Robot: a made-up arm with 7 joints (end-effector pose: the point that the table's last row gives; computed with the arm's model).
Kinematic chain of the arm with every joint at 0, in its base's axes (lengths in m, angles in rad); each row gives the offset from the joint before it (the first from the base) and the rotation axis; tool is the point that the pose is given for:
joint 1: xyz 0 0 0.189 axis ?
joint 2: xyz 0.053 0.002 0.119 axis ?
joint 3: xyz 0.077 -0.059 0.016 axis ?
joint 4: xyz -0.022 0 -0.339 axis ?
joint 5: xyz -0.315 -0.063 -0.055 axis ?
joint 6: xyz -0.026 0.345 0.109 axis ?
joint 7: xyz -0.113 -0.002 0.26 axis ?
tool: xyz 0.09 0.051 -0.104
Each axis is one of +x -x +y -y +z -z.
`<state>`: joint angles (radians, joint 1 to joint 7).
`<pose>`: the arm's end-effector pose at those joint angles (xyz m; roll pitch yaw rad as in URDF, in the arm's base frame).
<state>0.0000 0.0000 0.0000 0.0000 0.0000 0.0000 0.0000</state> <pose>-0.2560 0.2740 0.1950 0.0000 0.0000 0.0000</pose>
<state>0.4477 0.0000 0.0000 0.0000 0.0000 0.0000 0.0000</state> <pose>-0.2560 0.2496 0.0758 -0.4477 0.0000 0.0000</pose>
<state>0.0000 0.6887 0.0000 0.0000 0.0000 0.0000 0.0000</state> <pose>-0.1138 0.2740 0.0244 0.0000 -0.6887 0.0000</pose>
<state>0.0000 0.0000 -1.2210 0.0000 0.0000 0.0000 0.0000</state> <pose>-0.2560 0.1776 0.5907 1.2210 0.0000 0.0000</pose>
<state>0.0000 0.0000 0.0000 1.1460 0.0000 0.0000 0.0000</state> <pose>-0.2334 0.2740 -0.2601 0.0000 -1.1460 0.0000</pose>
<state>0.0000 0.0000 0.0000 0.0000 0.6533 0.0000 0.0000</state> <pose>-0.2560 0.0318 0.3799 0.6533 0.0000 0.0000</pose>
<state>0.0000 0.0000 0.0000 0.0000 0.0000 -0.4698 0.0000</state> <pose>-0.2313 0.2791 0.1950 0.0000 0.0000 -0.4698</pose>
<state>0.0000 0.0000 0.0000 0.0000 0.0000 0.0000 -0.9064</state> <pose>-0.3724 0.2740 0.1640 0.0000 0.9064 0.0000</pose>
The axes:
joint 1: -x
joint 2: -y
joint 3: -x
joint 4: -y
joint 5: +x
joint 6: +z
joint 7: -y

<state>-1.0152 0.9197 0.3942 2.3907 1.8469 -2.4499 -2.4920</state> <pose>0.2953 -0.3248 -0.5822 0.8756 0.1189 1.9450</pose>
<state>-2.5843 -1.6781 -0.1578 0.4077 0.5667 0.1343 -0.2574</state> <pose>-0.0261 -0.3931 -0.2548 2.6796 -1.1799 1.0782</pose>
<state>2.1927 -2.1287 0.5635 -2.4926 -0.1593 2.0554 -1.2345</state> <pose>-0.4118 0.0112 0.3000 2.2381 0.5248 -0.3564</pose>
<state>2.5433 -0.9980 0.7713 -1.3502 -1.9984 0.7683 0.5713</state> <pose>-0.3452 0.3626 -0.2044 -2.0041 -0.0962 2.7764</pose>
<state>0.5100 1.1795 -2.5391 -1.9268 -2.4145 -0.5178 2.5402</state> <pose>0.1297 -0.3731 -0.1002 -1.5535 0.2828 -1.0163</pose>
